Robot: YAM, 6 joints.
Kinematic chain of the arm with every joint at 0, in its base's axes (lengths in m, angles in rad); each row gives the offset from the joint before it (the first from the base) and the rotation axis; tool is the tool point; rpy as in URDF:
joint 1: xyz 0 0 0.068 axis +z
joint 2: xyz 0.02 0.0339 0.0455 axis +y
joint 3: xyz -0.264 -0.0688 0 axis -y
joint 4: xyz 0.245 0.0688 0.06 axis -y
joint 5: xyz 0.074 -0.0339 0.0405 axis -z
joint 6: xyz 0.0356 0 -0.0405 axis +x
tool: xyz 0 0 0 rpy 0 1.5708 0
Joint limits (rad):
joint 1: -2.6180..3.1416
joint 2: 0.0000..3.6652
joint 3: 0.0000..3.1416
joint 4: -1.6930..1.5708
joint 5: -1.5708..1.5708
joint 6: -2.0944..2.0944
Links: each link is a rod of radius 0.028 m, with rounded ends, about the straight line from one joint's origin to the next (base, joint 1, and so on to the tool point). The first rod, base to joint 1, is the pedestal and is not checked.
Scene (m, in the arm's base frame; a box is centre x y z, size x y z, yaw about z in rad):
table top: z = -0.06
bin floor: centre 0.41 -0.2 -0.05 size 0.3 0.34 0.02 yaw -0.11
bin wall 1: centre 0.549 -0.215 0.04 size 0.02 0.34 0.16 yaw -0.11
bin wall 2: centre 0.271 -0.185 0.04 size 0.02 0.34 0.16 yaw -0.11
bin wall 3: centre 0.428 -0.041 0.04 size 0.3 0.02 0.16 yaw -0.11
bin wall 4: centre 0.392 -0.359 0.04 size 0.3 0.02 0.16 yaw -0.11
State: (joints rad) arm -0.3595 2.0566 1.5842 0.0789 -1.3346 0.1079
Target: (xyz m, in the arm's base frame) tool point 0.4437 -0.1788 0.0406
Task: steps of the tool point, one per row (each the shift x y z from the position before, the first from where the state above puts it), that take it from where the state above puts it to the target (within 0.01 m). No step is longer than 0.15 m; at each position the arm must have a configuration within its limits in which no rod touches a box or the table.
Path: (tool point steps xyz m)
1: 0.0107 -0.0289 -0.1078
2: -0.0142 -0.0188 -0.1089

